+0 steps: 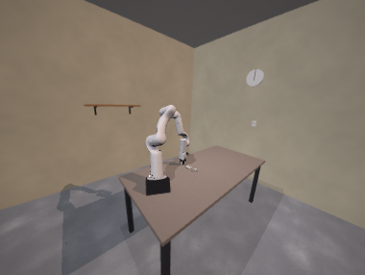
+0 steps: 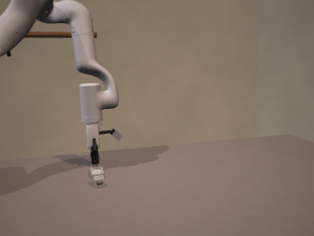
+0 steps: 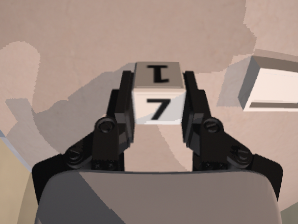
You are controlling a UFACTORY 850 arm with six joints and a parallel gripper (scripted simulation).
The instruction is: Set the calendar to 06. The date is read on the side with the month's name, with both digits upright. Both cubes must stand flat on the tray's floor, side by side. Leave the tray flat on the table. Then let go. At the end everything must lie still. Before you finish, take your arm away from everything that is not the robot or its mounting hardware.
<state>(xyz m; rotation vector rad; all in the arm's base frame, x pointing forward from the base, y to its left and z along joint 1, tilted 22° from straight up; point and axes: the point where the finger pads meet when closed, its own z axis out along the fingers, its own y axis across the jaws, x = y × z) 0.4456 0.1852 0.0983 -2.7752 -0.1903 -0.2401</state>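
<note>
The white number cube is 22 cm to the right of my hand, 4 cm ahead of it and 2 cm below it. The rest, counted from my hand: white calendar tray 11 cm to the right, 2 cm below, 2 cm ahead.
</note>
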